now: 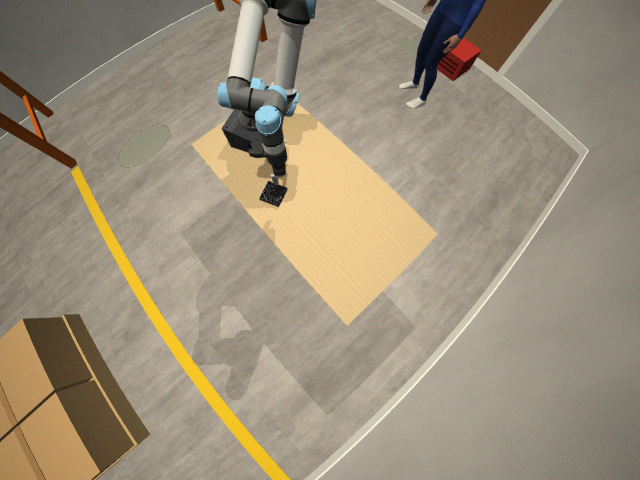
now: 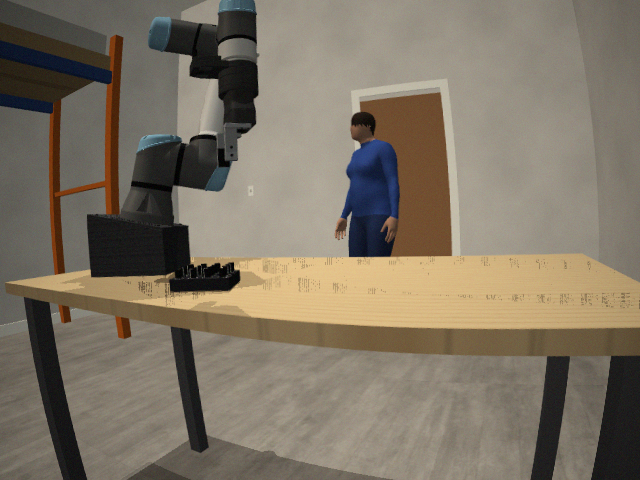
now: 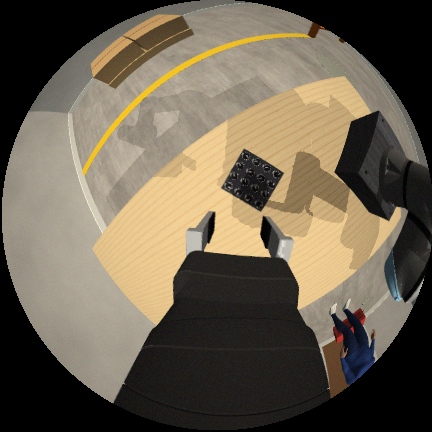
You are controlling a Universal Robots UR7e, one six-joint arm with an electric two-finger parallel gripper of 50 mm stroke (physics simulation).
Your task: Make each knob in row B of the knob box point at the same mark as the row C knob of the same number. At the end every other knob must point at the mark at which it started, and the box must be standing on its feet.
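Seen in the pictures: gripper, between the fingertips: (image 1: 276, 177) (image 2: 227, 164) (image 3: 237, 223); arm's base, origin of its link: (image 1: 253, 119) (image 2: 146, 220) (image 3: 392, 175).
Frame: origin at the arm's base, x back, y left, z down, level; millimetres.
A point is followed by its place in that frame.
The knob box (image 1: 272, 194) {z 110, x -368, y -163 mm} (image 2: 204, 281) {z 114, x -399, y -196 mm} (image 3: 252, 180) {z 109, x -365, y -153 mm} is a flat black square box with its knobs in a four-by-four grid on the top face. It lies flat on the table, knobs up, near the table's long edge by the robot's base. The row letters, the marks and the exact directions of the pointers are too small to read. My gripper (image 1: 276, 179) {z -84, x -410, y -133 mm} (image 2: 227, 159) {z -84, x -410, y -133 mm} (image 3: 237, 223) {z -84, x -410, y -133 mm} is wide open and empty. It hangs well above the box, touching nothing. Whether the feet are under the box cannot be seen.
The wooden table (image 1: 351, 222) {z 132, x -728, y 53 mm} (image 2: 413, 304) {z 132, x -745, y -198 mm} (image 3: 165, 240) {z 132, x -656, y -135 mm} carries the box and the robot's black base block (image 1: 238, 135) {z -2, x -40, y -119 mm} (image 2: 138, 245) {z 59, x -85, y -97 mm} (image 3: 367, 165) {z 13, x -104, y -66 mm}, which stands close to the box. A person (image 1: 439, 46) (image 2: 373, 180) (image 3: 356, 350) stands beyond the table. Large cartons (image 1: 56, 397) (image 3: 142, 47) stand on the floor.
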